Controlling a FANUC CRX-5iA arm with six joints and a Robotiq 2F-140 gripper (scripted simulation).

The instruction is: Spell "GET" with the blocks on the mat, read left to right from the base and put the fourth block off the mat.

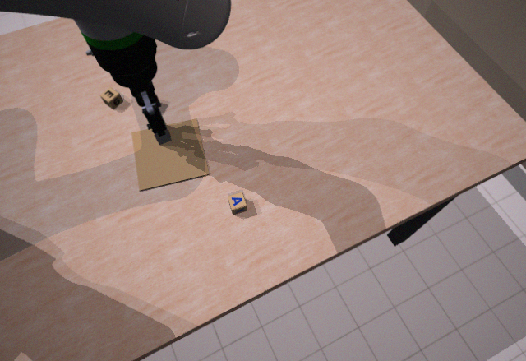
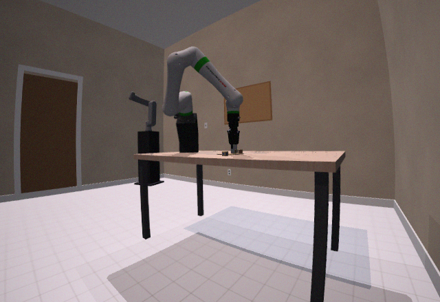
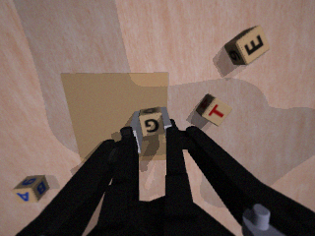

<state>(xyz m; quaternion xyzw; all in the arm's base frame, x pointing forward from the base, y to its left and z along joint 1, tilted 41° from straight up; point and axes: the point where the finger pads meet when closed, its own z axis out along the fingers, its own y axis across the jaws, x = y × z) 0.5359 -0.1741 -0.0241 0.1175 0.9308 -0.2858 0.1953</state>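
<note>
Right now the tan mat is 2 cm behind my hand, 4 cm to the right of it and 4 cm below it.
</note>
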